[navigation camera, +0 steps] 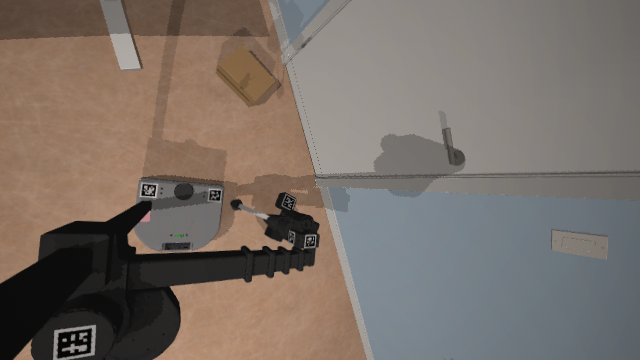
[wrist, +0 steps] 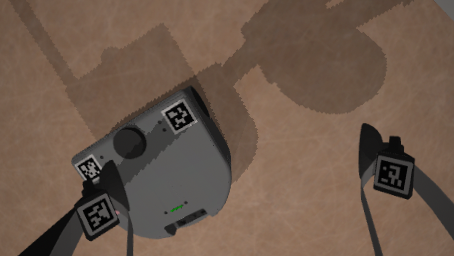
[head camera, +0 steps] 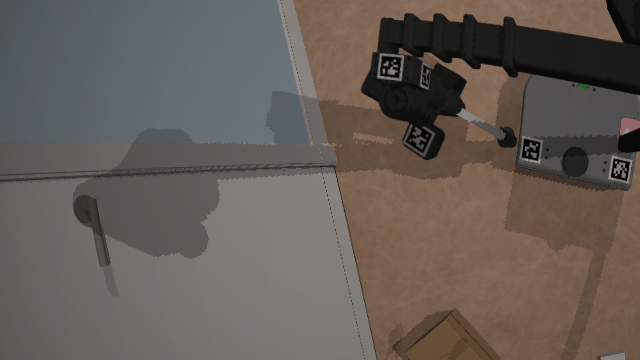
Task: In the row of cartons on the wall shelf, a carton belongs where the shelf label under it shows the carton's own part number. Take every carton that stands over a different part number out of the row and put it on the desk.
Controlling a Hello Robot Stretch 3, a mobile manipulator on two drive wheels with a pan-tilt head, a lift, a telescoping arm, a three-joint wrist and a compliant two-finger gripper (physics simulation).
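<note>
My gripper [head camera: 507, 137] [navigation camera: 236, 204] [wrist: 238, 161] is open and empty. In the wrist view its two fingers stand wide apart, with floor and part of my base between and below them. In the head and navigation views it hangs from the arm's end beside my base, its fingers pointing toward the base. The wall shelf, its row of cartons, the shelf labels and the desk top do not show in these views.
My base [head camera: 560, 120] [navigation camera: 175, 220] [wrist: 195, 170] stands near a grey door [head camera: 260, 260] [navigation camera: 525, 90] with a lever handle [head camera: 99, 235] [navigation camera: 448, 142]. A brown box [head camera: 440, 342] [navigation camera: 247, 75] lies on the floor near the door. A pale bar [navigation camera: 122, 45] lies beyond it. A blue wall [head camera: 140, 65] [navigation camera: 450, 275] adjoins the door.
</note>
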